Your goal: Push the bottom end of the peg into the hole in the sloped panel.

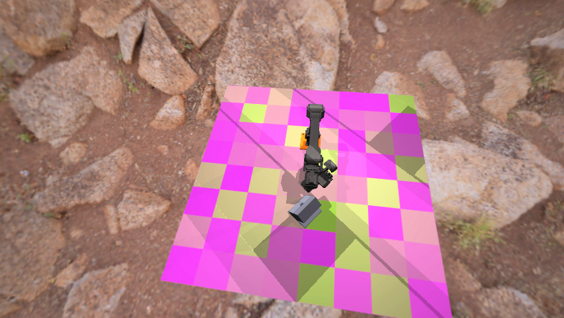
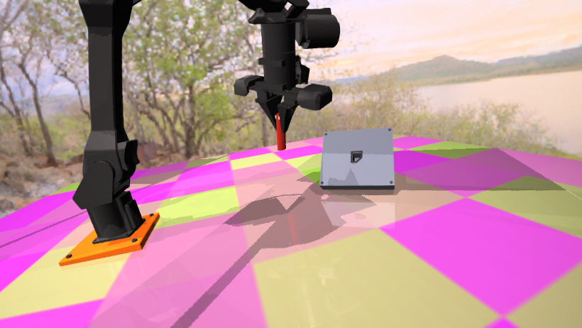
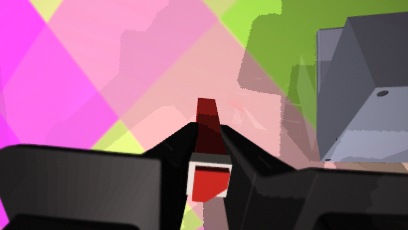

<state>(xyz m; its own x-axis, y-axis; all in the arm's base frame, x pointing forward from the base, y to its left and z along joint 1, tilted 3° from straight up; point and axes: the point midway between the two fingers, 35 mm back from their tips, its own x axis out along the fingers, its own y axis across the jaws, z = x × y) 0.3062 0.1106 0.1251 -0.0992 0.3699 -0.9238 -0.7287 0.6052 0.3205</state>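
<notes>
Right now the grey sloped panel is 130 mm ahead of my gripper tip, 70 mm to the right of it and 70 mm below it. The rest, counted from my gripper tip: red peg: 20 mm above, 10 mm to the right.
</notes>
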